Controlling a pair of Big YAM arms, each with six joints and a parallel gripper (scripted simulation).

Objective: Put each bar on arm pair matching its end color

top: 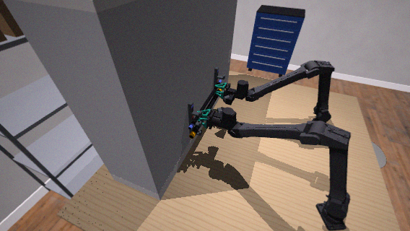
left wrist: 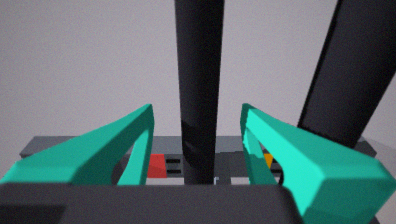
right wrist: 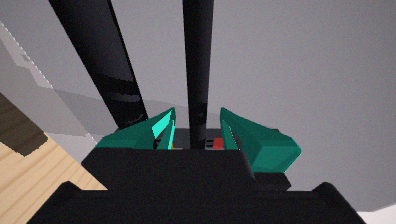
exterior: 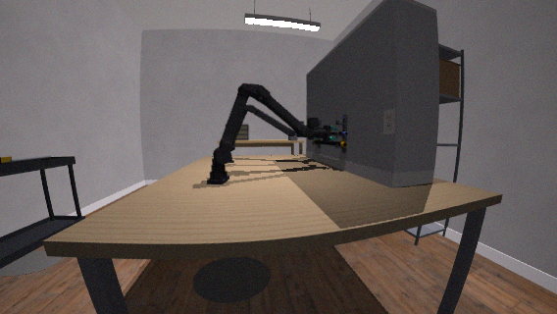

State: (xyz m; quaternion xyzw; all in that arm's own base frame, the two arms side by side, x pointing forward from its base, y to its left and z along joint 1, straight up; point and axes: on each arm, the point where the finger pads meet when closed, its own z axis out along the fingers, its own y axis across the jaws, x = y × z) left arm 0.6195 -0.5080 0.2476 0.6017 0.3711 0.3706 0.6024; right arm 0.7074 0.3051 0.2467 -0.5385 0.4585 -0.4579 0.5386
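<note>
The blue-ended bar lies 1 cm ahead of my right hand and 15 cm to the left of it. The rest, counted from my right hand: orange-ended bar (1 cm ahead, 15 cm to the left, 7 cm below); grey wall block (19 cm ahead, 12 cm to the left, 20 cm above).
The blue-ended bar is 10 mm behind my left hand and 150 mm to the right of it. The rest, counted from my left hand: orange-ended bar: 10 mm behind, 150 mm to the right, 70 mm below; then grey wall block: 170 mm ahead, 180 mm to the right, 200 mm above.
</note>
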